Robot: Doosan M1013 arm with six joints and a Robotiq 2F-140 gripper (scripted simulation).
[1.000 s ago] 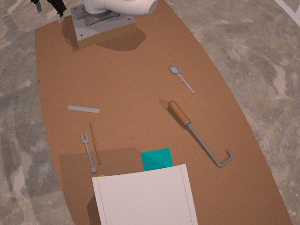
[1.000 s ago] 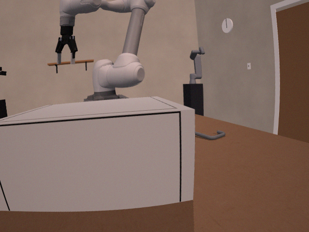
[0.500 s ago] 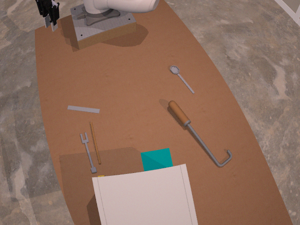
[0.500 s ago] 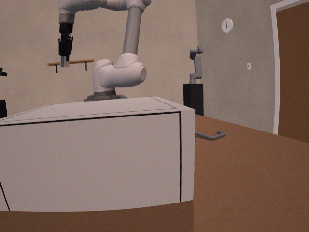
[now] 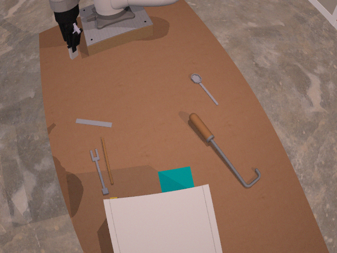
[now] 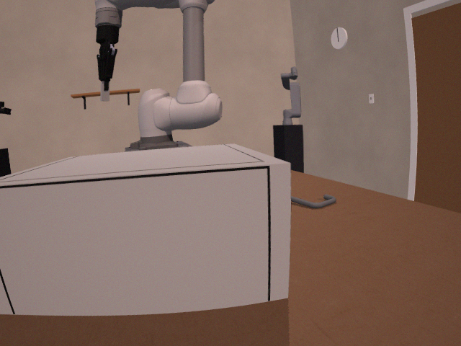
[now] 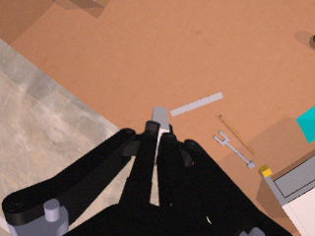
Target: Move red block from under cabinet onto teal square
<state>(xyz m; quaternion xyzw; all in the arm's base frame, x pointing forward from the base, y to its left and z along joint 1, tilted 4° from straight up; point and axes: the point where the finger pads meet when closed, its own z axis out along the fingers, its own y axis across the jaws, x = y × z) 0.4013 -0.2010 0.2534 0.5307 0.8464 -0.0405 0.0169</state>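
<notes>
My gripper is now 40 cm to the right of the long hook tool, 37 cm short of it and 30 cm above it. The rest, counted from my hand: grey fork-ended tool (31 cm below, 29 cm ahead, 4 cm to the right); then grey flat bar (31 cm below, 10 cm ahead); then thin wooden stick (31 cm below, 26 cm ahead, 1 cm to the left).
</notes>
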